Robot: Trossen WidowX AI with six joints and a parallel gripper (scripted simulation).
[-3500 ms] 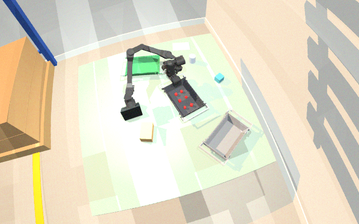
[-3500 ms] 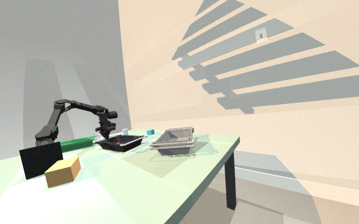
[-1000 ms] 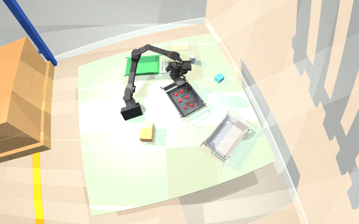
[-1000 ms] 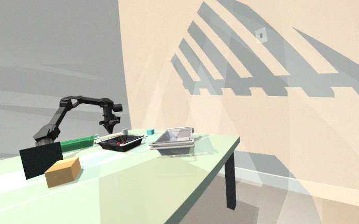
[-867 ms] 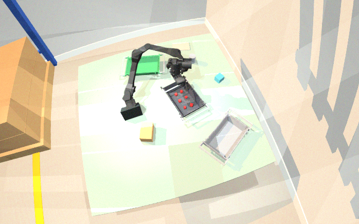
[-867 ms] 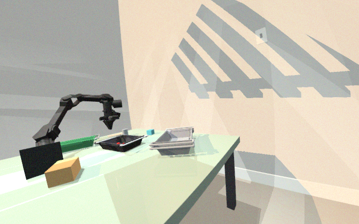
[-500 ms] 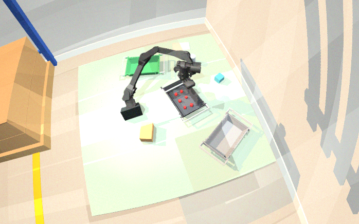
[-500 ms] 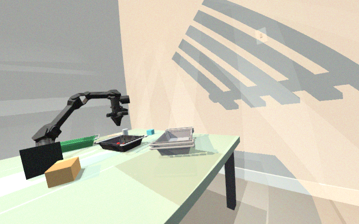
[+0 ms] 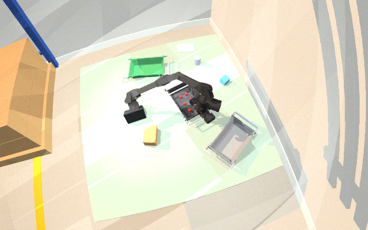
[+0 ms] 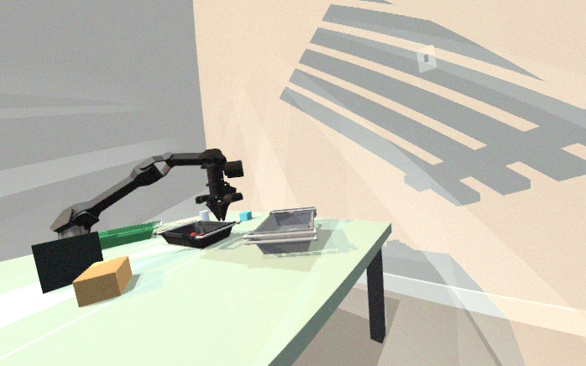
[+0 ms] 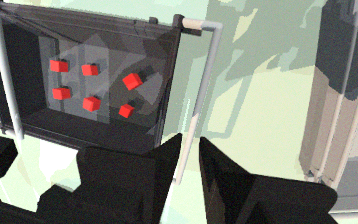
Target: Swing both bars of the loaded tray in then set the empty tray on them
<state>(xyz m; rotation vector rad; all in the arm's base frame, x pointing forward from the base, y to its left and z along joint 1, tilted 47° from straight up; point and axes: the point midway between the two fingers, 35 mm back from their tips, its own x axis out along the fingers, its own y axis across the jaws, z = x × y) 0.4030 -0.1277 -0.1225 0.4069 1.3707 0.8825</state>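
Right now my gripper tip is 560 mm to the right of the green tray, 240 mm past it and 50 mm above it. Also, from my gripper tip: grey cylinder 500 mm to the left, 160 mm ahead, 60 mm below; tan block 350 mm behind, 60 mm below; teal cube 290 mm ahead, 260 mm to the left, 70 mm below.
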